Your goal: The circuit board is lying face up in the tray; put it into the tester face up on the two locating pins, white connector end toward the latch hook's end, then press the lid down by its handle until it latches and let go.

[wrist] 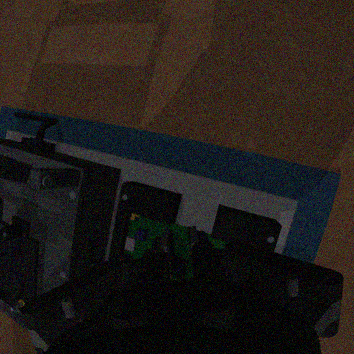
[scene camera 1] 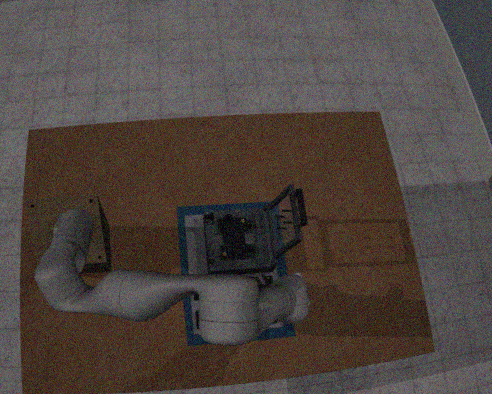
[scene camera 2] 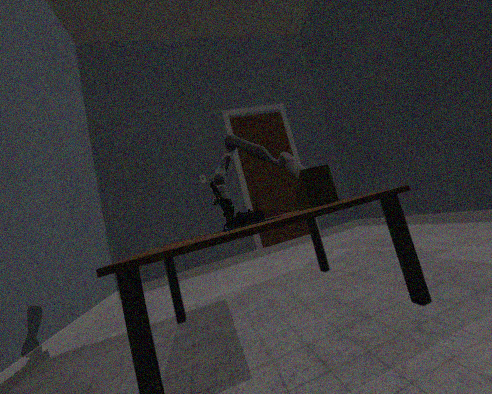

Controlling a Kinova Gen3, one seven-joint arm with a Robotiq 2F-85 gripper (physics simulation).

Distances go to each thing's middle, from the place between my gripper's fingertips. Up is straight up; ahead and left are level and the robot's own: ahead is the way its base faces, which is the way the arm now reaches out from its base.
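My gripper: 30 mm past the green circuit board point(wrist: 140, 234), 10 mm to the left of it. Counted from my hand: lid point(scene camera 1: 283, 218), 170 mm to the left, 40 mm ahead, 160 mm above; pin plate point(scene camera 1: 234, 247), 160 mm to the left, 80 mm behind, 40 mm above.
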